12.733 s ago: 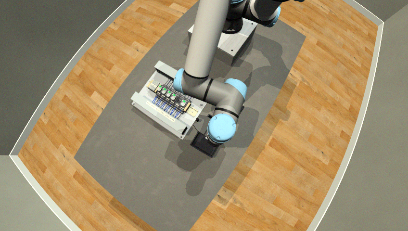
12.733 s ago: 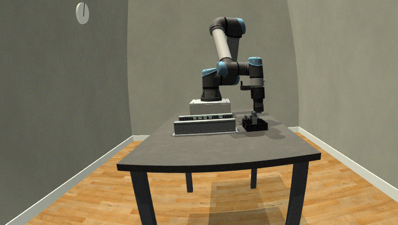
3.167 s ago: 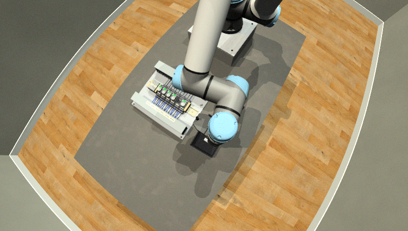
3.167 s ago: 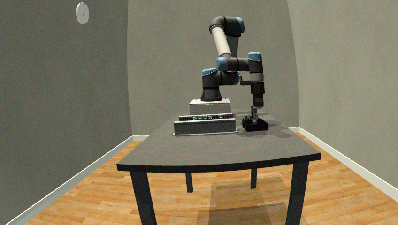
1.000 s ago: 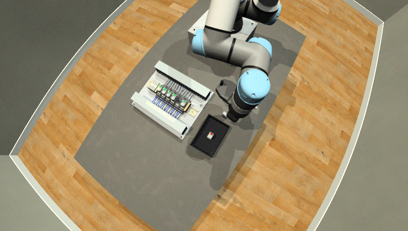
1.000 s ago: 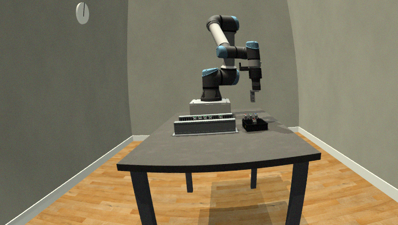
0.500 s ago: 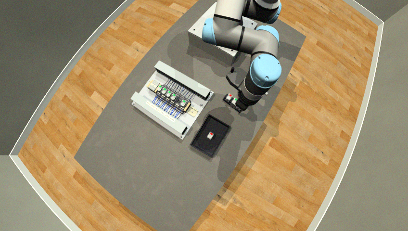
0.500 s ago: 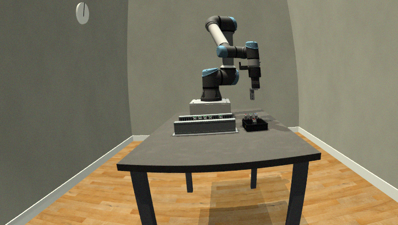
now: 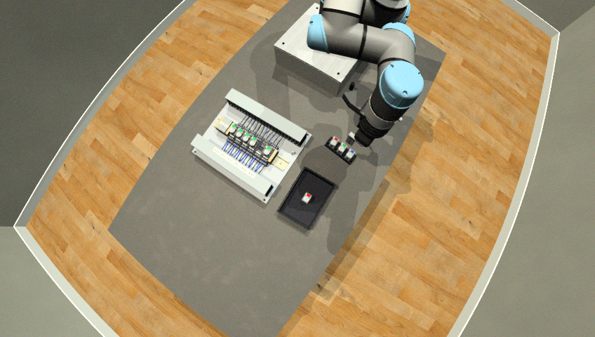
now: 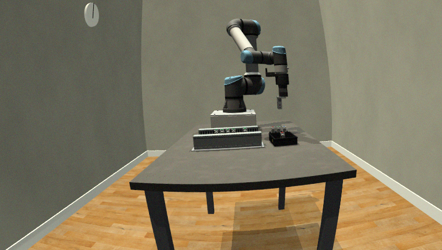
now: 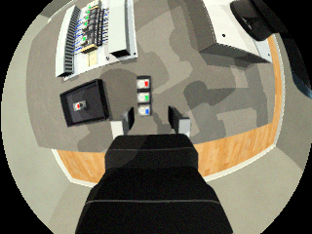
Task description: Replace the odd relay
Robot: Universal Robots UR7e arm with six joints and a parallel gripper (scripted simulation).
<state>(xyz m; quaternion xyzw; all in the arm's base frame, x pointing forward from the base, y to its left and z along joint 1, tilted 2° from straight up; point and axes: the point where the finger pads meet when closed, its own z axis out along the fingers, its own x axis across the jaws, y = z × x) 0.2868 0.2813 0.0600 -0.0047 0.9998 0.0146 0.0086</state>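
Right now my hand is 15 cm above the black spare holder, 2 cm short of it and 1 cm to the left of it. From my hand the other things lie so: tray (21 cm ahead, 14 cm below); panel (26 cm to the right, 19 cm ahead, 16 cm below).
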